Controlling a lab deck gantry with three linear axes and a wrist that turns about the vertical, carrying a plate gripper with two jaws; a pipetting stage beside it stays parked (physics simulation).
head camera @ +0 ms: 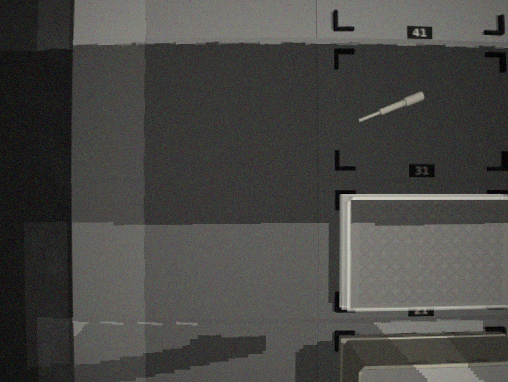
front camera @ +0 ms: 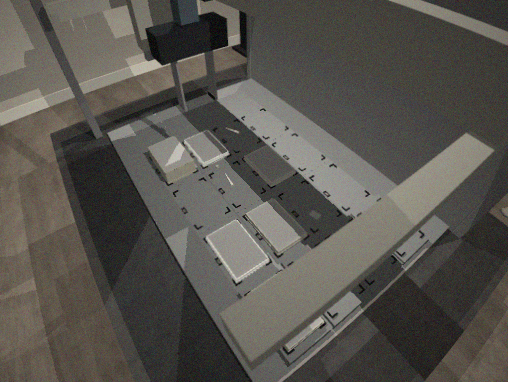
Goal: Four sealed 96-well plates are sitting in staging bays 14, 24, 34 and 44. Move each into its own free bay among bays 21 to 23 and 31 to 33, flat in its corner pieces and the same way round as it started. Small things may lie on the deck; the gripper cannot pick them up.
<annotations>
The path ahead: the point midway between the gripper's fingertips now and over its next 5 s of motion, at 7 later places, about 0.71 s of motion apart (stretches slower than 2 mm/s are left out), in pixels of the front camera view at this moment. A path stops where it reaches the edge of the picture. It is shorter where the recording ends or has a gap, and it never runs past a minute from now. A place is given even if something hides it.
The gripper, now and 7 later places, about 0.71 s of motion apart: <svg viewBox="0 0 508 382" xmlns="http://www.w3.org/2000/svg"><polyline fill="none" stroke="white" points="198,102 249,129 285,163 284,173 283,184 282,194 280,203 280,205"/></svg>
</annotations>
